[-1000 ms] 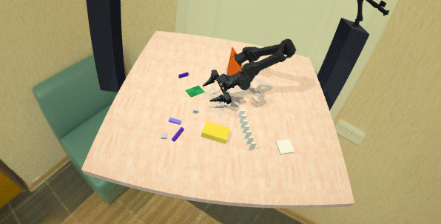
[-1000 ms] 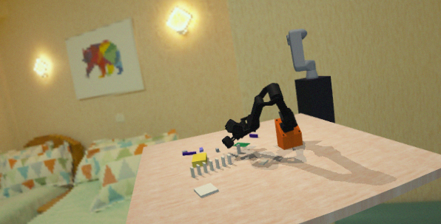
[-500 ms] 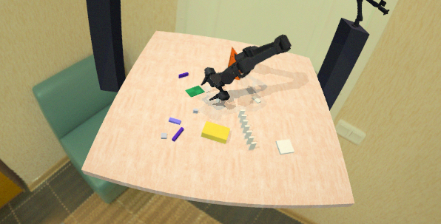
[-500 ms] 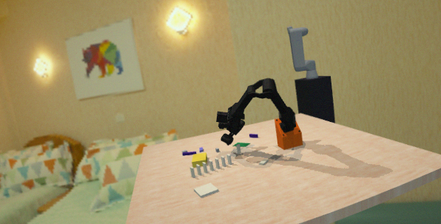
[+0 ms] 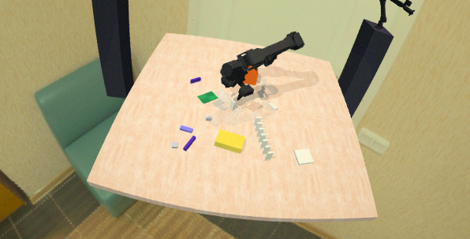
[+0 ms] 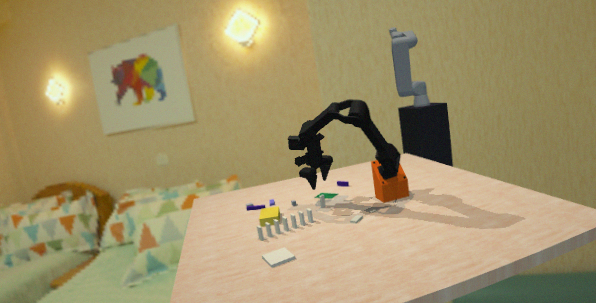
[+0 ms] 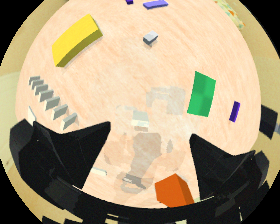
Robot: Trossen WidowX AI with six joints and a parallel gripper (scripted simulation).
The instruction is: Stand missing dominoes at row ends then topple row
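Now: gripper tip 12 cm to the left of the green tile, 9 cm above it and 6 cm past it. The rest, counted from my gripper tip: white flat tile 36 cm to the left, 28 cm ahead, 9 cm below; then yellow block 23 cm ahead, 8 cm below, 1 cm to the left.
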